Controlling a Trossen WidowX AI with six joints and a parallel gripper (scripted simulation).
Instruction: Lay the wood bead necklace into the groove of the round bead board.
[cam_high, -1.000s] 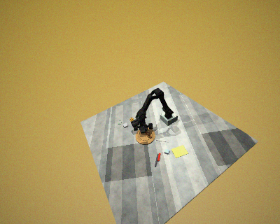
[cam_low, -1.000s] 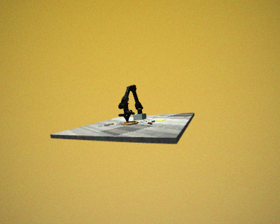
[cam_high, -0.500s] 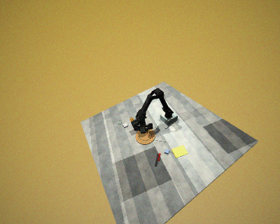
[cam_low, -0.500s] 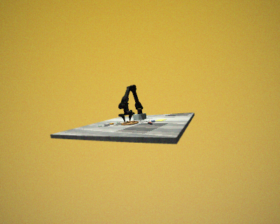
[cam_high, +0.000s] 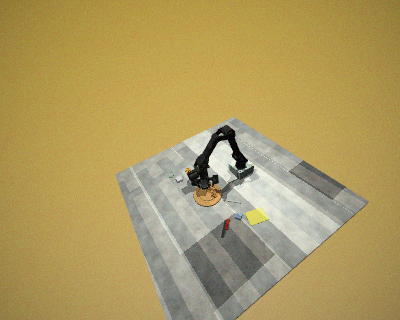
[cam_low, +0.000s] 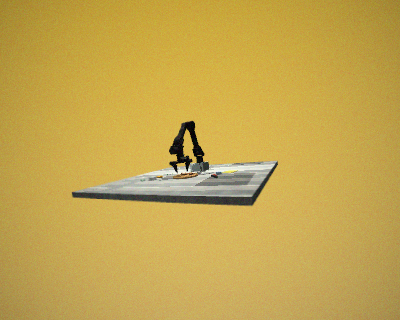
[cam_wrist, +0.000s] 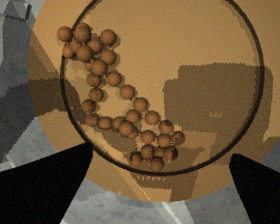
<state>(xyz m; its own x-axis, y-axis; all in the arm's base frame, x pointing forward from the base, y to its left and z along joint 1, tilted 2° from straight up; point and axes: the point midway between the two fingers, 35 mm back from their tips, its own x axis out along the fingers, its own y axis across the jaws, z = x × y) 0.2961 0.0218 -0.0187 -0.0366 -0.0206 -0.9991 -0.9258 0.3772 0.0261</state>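
Now: gripper tip 1 cm short of the round bead board, 4 cm to the right of it and 2 cm above it. Round my gripper tip: thin grey stick (11 cm behind, 17 cm to the left, 3 cm below); then small blue block (9 cm behind, 29 cm to the left, 2 cm below); then grey piece (15 cm ahead, 19 cm to the right, 2 cm below).
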